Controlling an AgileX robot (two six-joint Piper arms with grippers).
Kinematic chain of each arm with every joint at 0, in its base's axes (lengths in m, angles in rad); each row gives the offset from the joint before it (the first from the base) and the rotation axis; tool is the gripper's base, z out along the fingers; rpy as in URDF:
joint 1: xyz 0 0 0.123 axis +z
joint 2: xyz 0 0 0 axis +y
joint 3: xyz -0.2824 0 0.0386 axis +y
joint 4: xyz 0.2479 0 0.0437 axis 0.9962 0 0.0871
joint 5: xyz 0 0 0 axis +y
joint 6: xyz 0.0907 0 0.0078 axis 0.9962 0 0.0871
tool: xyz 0 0 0 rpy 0 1.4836 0
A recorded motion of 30 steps. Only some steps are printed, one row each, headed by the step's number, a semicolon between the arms.
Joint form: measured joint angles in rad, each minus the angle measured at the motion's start. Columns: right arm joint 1, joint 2, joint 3, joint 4, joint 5, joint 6; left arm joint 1, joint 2, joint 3, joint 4, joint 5, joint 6.
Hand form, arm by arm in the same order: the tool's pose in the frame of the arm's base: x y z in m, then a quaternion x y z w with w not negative. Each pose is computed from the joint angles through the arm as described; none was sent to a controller.
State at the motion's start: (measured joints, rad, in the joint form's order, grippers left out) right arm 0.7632 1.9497 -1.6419 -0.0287 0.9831 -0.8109; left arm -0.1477 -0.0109 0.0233 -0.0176 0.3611 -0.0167
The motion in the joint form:
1: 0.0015 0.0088 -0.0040 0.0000 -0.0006 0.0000; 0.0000 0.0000 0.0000 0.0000 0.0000 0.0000
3: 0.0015 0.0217 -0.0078 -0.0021 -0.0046 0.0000; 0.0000 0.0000 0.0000 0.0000 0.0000 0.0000
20: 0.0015 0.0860 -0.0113 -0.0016 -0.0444 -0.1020; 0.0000 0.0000 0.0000 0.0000 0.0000 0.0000
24: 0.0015 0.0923 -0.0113 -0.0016 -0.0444 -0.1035; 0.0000 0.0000 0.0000 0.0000 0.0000 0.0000
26: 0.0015 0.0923 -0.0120 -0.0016 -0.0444 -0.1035; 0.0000 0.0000 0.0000 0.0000 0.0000 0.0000
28: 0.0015 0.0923 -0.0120 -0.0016 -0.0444 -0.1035; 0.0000 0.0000 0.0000 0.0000 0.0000 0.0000
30: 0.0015 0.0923 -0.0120 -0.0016 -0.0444 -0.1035; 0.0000 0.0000 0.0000 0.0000 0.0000 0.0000
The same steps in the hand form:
1: 0.3075 0.2920 0.2501 -0.70110 0.68973 -0.01735 0.18008; 0.0523 -0.0083 0.1733 0.04769 0.79931 -0.05658 0.59634
3: 0.3093 0.2936 0.2458 -0.70177 0.68968 -0.01821 0.17755; 0.0523 -0.0083 0.1733 0.04769 0.79931 -0.05658 0.59634
20: 0.3172 0.3012 0.2202 -0.73776 0.65379 -0.02592 0.16612; 0.0523 -0.0083 0.1733 0.04769 0.79931 -0.05658 0.59634
24: 0.3176 0.3016 0.2174 -0.73867 0.65355 -0.02580 0.16301; 0.0523 -0.0083 0.1733 0.04769 0.79931 -0.05658 0.59634
26: 0.3177 0.3017 0.2176 -0.73863 0.65352 -0.02582 0.16335; 0.0523 -0.0083 0.1733 0.04769 0.79931 -0.05658 0.59634
28: 0.3177 0.3017 0.2176 -0.73863 0.65352 -0.02582 0.16335; 0.0523 -0.0083 0.1733 0.04769 0.79931 -0.05658 0.59634
30: 0.3177 0.3017 0.2176 -0.73863 0.65352 -0.02582 0.16335; 0.0523 -0.0083 0.1733 0.04769 0.79931 -0.05658 0.59634

